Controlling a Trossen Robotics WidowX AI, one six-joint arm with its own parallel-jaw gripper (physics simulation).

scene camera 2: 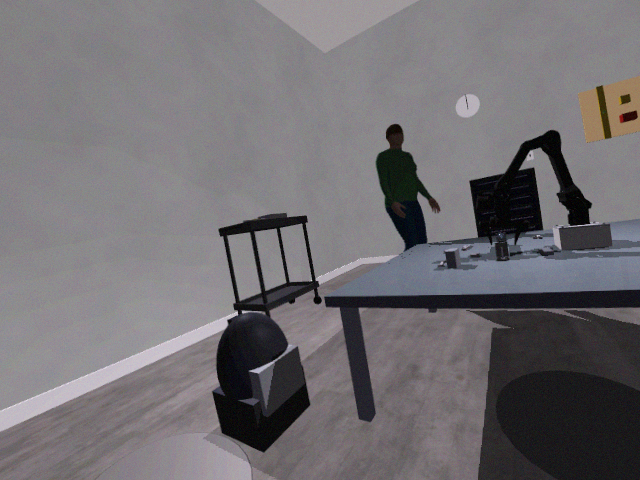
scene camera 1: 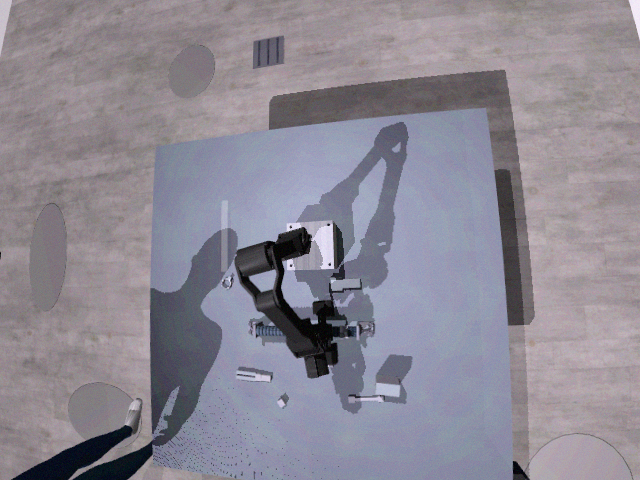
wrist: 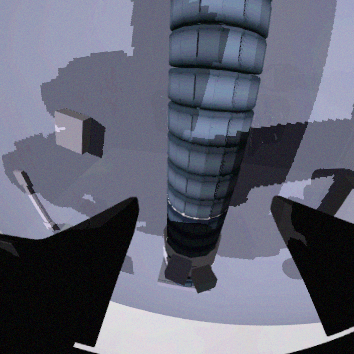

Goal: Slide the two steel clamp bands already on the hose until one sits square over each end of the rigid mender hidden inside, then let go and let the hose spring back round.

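The blue-grey ribbed hose (scene camera 1: 268, 330) (scene camera 2: 501, 249) (wrist: 212, 90) lies between grey end fittings; its far end and a fitting (wrist: 190, 270) show low in the wrist view. My gripper (scene camera 1: 326, 330) (scene camera 2: 503, 241) (wrist: 206, 203) is open over the hose, its black fingers standing apart on either side of it with nothing held between them. A thin bright ring edge (wrist: 195, 217) crosses the hose near its dark far section; I cannot tell whether it is a clamp band. The two bands cannot be made out clearly; the arm covers the hose's middle from above. The mender is hidden inside.
A grey block (scene camera 1: 388, 388) (scene camera 2: 452, 257) (wrist: 70, 131) stands beside a thin bar tool (scene camera 1: 367, 398) (wrist: 37, 202). A slotted tool (scene camera 1: 253, 375), a small cube (scene camera 1: 282, 400), a pale block (scene camera 1: 345, 284), and a metal ring (scene camera 1: 226, 281) lie around the hose. The arm's base plate (scene camera 1: 324, 245) is behind.
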